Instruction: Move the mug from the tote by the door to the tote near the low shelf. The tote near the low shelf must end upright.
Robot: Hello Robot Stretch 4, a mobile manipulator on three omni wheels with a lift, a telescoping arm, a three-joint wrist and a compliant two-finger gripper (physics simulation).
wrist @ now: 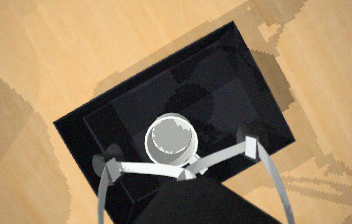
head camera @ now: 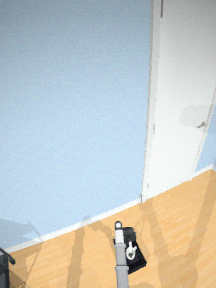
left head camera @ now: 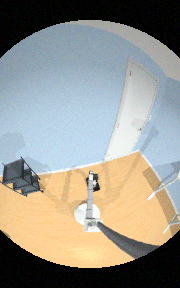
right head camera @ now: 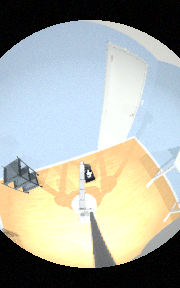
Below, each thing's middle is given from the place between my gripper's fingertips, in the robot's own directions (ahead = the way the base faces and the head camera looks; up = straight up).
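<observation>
My hand is 12 cm above the white mug (wrist: 171,140), and 2 cm to the left of it.
</observation>
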